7 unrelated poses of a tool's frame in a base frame.
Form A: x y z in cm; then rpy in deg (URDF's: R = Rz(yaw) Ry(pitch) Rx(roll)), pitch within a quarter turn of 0, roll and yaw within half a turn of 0.
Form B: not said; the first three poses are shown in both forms.
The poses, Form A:
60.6, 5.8, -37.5, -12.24, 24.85, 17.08
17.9, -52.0, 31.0, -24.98, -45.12, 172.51
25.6, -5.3, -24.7, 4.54, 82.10, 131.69
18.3, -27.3, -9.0, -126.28, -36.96, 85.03
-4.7, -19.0, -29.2, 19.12, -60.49, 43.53
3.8, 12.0, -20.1, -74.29, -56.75, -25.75
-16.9, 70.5, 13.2, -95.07, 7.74, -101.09
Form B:
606, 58, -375, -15.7, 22.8, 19.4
179, -520, 310, 59.7, -37.0, 147.9
256, -53, -247, -87.8, 44.3, 101.3
183, -273, -90, -72.8, -93.6, 11.2
-47, -190, -292, 39.6, -50.9, 49.1
38, 120, -201, -79.4, -33.1, -57.5
-169, 705, 132, -60.8, 84.0, -68.7

